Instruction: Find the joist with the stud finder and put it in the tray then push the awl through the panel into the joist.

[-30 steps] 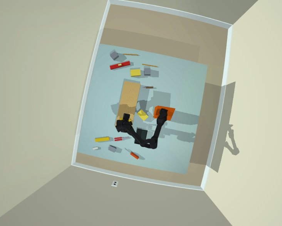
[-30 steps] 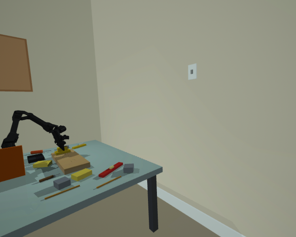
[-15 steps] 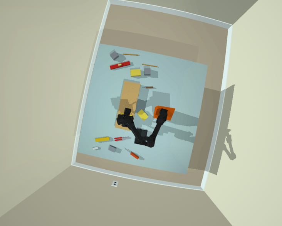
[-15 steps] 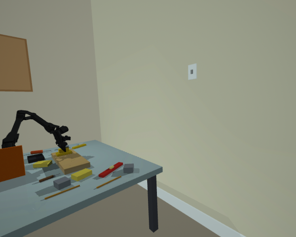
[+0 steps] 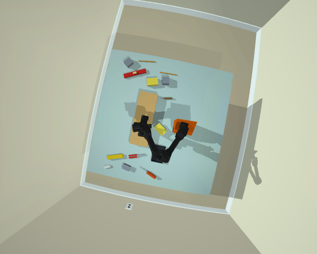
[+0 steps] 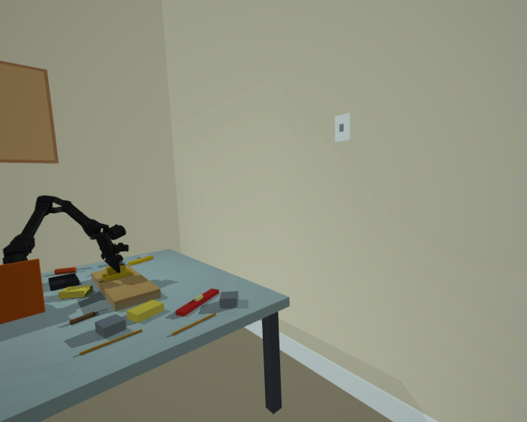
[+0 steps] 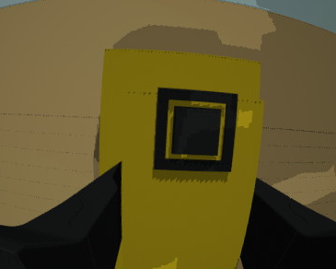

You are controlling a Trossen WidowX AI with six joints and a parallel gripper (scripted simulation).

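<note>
Right now my gripper tip is 22 cm to the right of the dark tray, 22 cm past it and 5 cm above it. Also, from my gripper tip: awl: 32 cm to the right, 14 cm behind, 6 cm below; yellow bar: 37 cm to the left, 18 cm ahead, 6 cm below; yellow stud finder: 2 cm above, 1 cm ahead.
</note>
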